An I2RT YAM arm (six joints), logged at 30 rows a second.
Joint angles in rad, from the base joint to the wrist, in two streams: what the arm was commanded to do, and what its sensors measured. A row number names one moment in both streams.
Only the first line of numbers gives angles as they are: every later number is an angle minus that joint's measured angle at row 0.
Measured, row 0: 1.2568 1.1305 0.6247 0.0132 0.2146 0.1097
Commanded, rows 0 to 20: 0.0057 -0.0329 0.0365 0.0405 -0.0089 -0.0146; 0.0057 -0.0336 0.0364 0.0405 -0.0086 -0.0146; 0.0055 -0.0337 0.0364 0.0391 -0.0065 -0.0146; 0.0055 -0.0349 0.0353 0.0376 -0.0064 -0.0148; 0.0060 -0.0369 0.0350 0.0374 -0.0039 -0.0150; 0.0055 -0.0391 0.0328 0.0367 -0.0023 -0.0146; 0.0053 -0.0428 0.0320 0.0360 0.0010 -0.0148; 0.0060 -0.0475 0.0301 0.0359 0.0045 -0.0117; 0.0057 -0.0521 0.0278 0.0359 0.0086 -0.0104; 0.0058 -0.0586 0.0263 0.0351 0.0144 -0.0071; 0.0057 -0.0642 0.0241 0.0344 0.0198 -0.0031; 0.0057 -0.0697 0.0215 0.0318 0.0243 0.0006; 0.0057 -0.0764 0.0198 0.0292 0.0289 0.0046; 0.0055 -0.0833 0.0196 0.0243 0.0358 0.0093; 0.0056 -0.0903 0.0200 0.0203 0.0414 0.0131; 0.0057 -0.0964 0.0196 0.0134 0.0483 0.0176; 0.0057 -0.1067 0.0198 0.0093 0.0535 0.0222; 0.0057 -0.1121 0.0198 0.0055 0.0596 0.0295; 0.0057 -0.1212 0.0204 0.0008 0.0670 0.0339; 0.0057 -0.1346 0.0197 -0.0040 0.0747 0.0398; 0.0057 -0.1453 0.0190 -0.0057 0.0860 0.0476
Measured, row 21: 0.0000 -0.0973 0.0000 -0.0054 0.0286 0.0187
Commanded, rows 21 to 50: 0.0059 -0.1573 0.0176 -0.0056 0.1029 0.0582; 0.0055 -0.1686 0.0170 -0.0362 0.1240 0.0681; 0.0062 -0.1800 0.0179 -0.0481 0.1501 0.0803; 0.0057 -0.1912 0.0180 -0.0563 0.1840 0.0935; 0.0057 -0.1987 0.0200 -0.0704 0.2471 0.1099; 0.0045 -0.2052 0.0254 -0.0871 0.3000 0.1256; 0.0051 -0.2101 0.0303 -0.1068 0.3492 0.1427; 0.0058 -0.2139 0.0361 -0.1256 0.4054 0.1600; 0.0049 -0.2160 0.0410 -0.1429 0.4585 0.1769; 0.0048 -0.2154 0.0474 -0.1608 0.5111 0.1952; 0.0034 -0.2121 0.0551 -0.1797 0.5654 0.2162; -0.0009 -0.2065 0.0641 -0.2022 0.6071 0.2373; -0.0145 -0.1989 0.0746 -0.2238 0.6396 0.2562; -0.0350 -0.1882 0.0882 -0.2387 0.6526 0.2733; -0.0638 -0.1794 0.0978 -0.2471 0.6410 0.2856; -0.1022 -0.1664 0.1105 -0.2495 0.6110 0.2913; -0.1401 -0.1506 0.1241 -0.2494 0.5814 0.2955; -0.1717 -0.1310 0.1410 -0.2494 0.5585 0.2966; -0.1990 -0.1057 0.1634 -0.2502 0.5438 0.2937; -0.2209 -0.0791 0.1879 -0.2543 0.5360 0.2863; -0.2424 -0.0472 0.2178 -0.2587 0.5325 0.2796; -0.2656 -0.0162 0.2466 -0.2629 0.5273 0.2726; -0.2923 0.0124 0.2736 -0.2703 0.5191 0.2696; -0.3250 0.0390 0.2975 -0.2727 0.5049 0.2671; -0.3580 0.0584 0.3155 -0.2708 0.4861 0.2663; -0.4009 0.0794 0.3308 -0.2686 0.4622 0.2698; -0.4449 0.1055 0.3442 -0.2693 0.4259 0.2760; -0.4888 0.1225 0.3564 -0.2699 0.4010 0.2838; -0.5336 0.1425 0.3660 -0.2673 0.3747 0.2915; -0.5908 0.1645 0.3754 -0.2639 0.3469 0.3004
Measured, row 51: -0.4383 0.1114 0.3097 -0.2713 0.4398 0.2624
